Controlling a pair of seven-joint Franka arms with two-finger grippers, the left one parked.
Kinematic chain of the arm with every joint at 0, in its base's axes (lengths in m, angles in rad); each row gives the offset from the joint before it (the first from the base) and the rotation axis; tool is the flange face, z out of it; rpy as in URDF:
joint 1: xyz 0 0 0.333 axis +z
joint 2: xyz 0 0 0 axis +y
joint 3: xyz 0 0 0.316 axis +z
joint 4: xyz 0.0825 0 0 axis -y
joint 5: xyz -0.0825 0 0.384 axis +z
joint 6: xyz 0 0 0 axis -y
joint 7: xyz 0.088 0 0 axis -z
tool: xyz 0 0 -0.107 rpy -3.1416 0 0
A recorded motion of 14 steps. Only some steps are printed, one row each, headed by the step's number.
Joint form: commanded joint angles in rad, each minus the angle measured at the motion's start. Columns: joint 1, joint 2, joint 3, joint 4, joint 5, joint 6, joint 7.
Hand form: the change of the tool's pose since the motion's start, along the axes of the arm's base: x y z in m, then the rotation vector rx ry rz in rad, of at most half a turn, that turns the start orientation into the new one. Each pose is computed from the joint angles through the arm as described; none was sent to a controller.
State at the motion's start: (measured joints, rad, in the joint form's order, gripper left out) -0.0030 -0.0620 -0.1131 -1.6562 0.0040 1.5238 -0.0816
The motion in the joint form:
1: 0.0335 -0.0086 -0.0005 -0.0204 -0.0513 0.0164 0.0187
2: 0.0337 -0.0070 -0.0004 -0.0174 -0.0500 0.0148 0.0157
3: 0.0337 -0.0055 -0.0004 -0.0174 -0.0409 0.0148 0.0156
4: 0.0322 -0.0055 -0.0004 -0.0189 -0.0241 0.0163 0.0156
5: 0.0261 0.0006 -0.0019 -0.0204 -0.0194 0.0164 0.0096
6: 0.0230 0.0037 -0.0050 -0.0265 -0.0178 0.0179 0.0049
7: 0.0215 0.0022 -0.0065 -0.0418 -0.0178 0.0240 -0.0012
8: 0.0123 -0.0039 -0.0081 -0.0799 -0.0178 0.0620 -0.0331
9: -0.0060 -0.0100 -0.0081 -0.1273 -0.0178 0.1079 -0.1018
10: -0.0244 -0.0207 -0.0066 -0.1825 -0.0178 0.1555 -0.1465
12: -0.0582 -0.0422 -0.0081 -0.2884 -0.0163 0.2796 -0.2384
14: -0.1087 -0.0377 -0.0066 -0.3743 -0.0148 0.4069 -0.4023
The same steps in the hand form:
1: -0.0001 0.0117 -0.0036 -0.0518 0.0003 0.0162
2: 0.0003 0.0120 -0.0032 -0.0504 0.0004 0.0194
3: 0.0008 0.0130 -0.0040 -0.0414 0.0011 0.0192
4: 0.0010 0.0140 -0.0046 -0.0247 -0.0004 0.0171
5: 0.0023 0.0105 -0.0085 -0.0195 0.0067 0.0154
6: 0.0027 0.0075 -0.0129 -0.0169 0.0142 0.0140
7: 0.0020 0.0059 -0.0188 -0.0153 0.0218 0.0173
8: 0.0017 0.0001 -0.0304 -0.0125 0.0155 0.0388
9: 0.0005 -0.0095 -0.0459 -0.0071 0.0101 0.0896
10: -0.0030 -0.0180 -0.0625 -0.0030 0.0064 0.1180
12: -0.0091 -0.0357 -0.0914 -0.0023 -0.0343 0.1754
14: -0.0126 -0.0605 -0.1237 -0.0070 -0.0713 0.2907

